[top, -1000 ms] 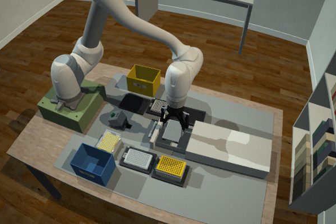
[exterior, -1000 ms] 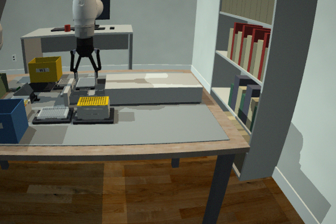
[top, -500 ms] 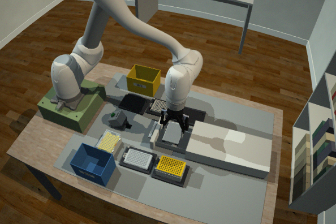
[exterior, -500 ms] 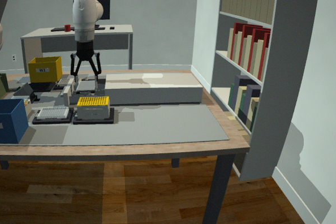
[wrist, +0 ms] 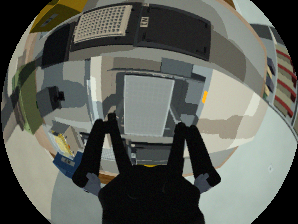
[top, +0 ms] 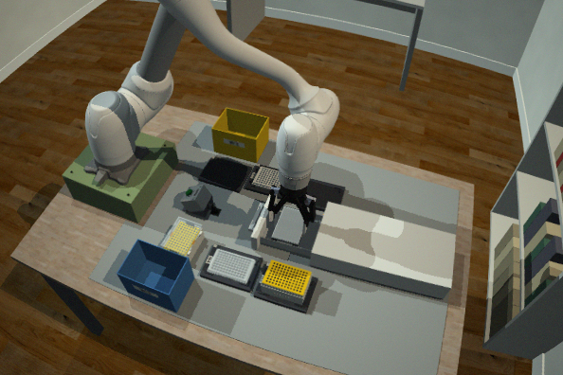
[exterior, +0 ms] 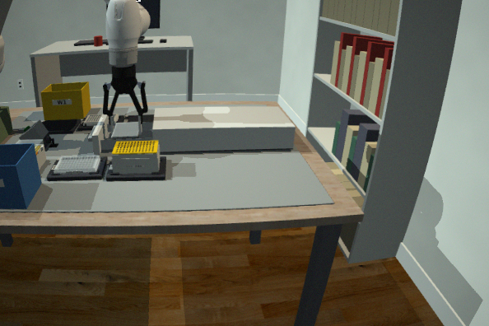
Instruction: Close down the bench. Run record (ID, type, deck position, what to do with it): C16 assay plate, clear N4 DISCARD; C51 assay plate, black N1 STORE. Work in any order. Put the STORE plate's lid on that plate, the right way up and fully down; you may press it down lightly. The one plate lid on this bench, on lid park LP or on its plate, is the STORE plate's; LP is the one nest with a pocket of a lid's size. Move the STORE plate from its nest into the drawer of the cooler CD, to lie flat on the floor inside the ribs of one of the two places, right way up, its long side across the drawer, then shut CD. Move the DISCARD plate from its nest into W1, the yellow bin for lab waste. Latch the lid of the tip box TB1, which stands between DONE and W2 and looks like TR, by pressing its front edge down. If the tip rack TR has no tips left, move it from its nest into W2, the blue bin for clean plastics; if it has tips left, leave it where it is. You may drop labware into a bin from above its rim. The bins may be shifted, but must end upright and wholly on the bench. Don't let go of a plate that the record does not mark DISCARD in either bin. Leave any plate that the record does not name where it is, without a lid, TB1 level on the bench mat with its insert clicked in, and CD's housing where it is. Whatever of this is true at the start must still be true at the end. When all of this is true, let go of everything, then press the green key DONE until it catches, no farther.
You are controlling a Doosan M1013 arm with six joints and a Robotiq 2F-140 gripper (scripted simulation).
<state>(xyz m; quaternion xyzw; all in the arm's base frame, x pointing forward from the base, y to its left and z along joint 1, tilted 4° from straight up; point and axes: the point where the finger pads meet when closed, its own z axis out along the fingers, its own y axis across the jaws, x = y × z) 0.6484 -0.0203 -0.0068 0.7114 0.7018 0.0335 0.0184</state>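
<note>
Now: the grey plate lid 1 cm below my hand. Round my hand: cooler CD (17 cm ahead, 3 cm below); black plate (2 cm below); cooler drawer (4 cm ahead, 3 cm below).
</note>
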